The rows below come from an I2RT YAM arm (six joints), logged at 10 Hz.
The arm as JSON. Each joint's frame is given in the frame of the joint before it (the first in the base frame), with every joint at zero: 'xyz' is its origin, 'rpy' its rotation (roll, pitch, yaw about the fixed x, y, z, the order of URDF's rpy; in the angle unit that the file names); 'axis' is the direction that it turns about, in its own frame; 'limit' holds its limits. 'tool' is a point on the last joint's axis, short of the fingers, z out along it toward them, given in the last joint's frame.
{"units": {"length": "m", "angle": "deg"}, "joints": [
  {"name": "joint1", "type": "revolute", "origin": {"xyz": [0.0, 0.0, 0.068], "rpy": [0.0, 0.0, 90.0]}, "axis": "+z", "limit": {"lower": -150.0, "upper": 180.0}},
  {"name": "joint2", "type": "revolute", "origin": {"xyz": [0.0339, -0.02, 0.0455], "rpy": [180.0, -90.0, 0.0]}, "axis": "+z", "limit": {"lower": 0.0, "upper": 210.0}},
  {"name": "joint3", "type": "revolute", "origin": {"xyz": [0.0, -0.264, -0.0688], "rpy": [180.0, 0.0, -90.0]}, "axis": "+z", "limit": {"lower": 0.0, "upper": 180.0}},
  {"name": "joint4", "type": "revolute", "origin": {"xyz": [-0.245, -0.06, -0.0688], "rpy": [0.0, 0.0, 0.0]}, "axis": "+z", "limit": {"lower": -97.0, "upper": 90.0}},
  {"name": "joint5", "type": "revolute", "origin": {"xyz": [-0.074, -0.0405, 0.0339], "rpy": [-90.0, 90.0, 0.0]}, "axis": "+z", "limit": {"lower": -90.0, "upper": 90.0}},
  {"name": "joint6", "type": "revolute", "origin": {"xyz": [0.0, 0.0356, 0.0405], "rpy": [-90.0, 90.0, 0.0]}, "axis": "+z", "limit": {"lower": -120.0, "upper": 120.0}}
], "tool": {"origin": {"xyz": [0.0, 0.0, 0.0], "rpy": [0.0, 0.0, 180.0]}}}
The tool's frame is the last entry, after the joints.
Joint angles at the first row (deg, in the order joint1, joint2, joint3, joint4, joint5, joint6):
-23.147 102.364 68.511 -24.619 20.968 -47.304
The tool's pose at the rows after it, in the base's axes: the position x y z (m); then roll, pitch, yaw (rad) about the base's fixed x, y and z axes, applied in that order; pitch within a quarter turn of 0, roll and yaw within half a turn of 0:
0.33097, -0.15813, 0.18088, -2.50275, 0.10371, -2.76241
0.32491, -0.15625, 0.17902, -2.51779, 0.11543, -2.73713
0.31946, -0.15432, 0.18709, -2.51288, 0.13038, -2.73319
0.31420, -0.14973, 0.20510, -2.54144, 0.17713, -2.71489
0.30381, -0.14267, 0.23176, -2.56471, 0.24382, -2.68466
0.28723, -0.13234, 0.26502, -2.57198, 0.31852, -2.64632
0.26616, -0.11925, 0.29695, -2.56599, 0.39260, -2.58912
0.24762, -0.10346, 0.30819, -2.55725, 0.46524, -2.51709
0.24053, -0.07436, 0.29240, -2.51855, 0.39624, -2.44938
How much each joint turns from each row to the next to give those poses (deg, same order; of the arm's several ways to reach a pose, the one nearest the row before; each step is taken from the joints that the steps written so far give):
-0.384 0.514 -2.306 2.410 0.175 -1.935
-0.284 -1.230 -1.955 0.942 -1.868 -1.069
-0.121 -2.086 -0.704 -0.583 -0.537 -0.037
0.018 -2.992 0.921 -3.487 -3.280 0.587
-0.057 -4.709 0.972 -4.252 -4.266 0.336
0.016 -6.136 1.144 -4.942 -4.255 0.193
0.133 -6.545 0.914 -4.663 -4.413 -0.411
0.897 -5.860 -2.585 -0.628 -4.430 -0.191
6.257 -3.824 -6.031 1.789 5.496 -0.460

